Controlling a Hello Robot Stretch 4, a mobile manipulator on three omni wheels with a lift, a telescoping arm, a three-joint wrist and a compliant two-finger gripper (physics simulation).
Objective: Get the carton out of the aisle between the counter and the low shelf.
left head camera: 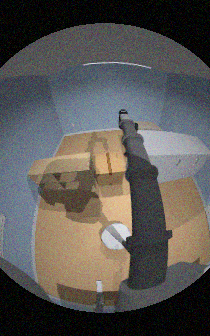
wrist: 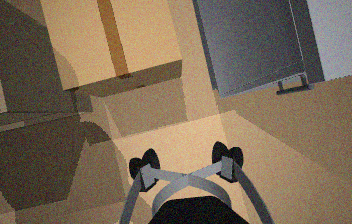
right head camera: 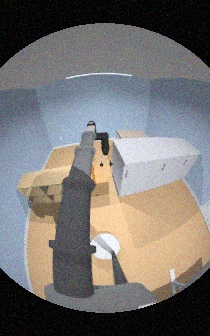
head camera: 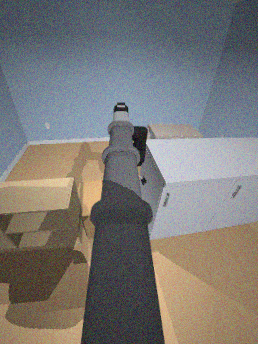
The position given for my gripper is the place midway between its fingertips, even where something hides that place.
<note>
In view: my gripper [wrist: 185, 158], a carton [left head camera: 109, 170] and a counter [head camera: 193, 185].
The carton is seen too in the wrist view [wrist: 99, 55] and in the head camera view [head camera: 92, 190]. The counter shows as well in the wrist view [wrist: 244, 53] and in the right head camera view [right head camera: 138, 163].
</note>
